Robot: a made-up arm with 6 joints. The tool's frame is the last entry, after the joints.
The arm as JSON. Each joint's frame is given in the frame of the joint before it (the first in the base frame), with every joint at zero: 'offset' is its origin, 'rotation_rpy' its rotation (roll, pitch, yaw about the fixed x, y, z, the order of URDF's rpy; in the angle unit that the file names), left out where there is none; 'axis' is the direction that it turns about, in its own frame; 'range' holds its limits. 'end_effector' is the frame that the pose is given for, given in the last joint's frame.
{
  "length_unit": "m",
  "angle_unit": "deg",
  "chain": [
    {
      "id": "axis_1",
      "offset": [
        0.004,
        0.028,
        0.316
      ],
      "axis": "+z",
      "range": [
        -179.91,
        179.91
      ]
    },
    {
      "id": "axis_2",
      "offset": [
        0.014,
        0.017,
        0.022
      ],
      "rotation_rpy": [
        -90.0,
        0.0,
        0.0
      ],
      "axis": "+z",
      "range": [
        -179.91,
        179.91
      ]
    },
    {
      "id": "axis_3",
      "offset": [
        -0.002,
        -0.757,
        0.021
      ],
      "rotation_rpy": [
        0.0,
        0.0,
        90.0
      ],
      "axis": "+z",
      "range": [
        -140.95,
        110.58
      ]
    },
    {
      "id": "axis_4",
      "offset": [
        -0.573,
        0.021,
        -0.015
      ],
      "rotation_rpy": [
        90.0,
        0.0,
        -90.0
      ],
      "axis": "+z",
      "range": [
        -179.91,
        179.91
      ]
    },
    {
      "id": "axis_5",
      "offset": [
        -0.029,
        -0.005,
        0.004
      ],
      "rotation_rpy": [
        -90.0,
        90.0,
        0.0
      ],
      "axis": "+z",
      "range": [
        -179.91,
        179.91
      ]
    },
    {
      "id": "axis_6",
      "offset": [
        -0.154,
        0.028,
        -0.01
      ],
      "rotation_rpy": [
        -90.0,
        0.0,
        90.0
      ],
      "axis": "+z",
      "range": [
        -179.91,
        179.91
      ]
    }
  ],
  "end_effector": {
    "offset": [
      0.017,
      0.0,
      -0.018
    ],
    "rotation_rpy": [
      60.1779,
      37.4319,
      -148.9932
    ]
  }
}
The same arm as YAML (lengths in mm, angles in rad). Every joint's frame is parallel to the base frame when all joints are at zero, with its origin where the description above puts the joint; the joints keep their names.
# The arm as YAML. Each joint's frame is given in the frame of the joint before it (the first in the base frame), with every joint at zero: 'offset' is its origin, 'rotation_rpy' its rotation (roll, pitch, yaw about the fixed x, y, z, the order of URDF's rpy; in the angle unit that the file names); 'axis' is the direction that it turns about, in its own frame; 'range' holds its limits. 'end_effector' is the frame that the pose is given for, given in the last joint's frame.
length_unit: mm
angle_unit: rad
chain:
  - id: axis_1
    offset: [4.0, 28.0, 316.0]
    rotation_rpy: [0.0, 0.0, 0.0]
    axis: "+z"
    range: [-3.14, 3.14]
  - id: axis_2
    offset: [14.0, 17.0, 22.0]
    rotation_rpy: [0.0, 0.0, 0.0]
    axis: "+y"
    range: [-3.14, 3.14]
  - id: axis_3
    offset: [-2.0, 21.0, 757.0]
    rotation_rpy: [0.0, 0.0, 0.0]
    axis: "+y"
    range: [-2.46, 1.93]
  - id: axis_4
    offset: [-21.0, -15.0, 573.0]
    rotation_rpy: [0.0, 0.0, 0.0]
    axis: "+z"
    range: [-3.14, 3.14]
  - id: axis_5
    offset: [-29.0, -5.0, 4.0]
    rotation_rpy: [0.0, 0.0, 0.0]
    axis: "+y"
    range: [-3.14, 3.14]
  - id: axis_6
    offset: [-28.0, -10.0, 154.0]
    rotation_rpy: [0.0, 0.0, 0.0]
    axis: "+z"
    range: [-3.14, 3.14]
end_effector:
  offset: [-17.0, 0.0, -18.0]
  rotation_rpy: [1.0503, 0.6533, 0.5412]

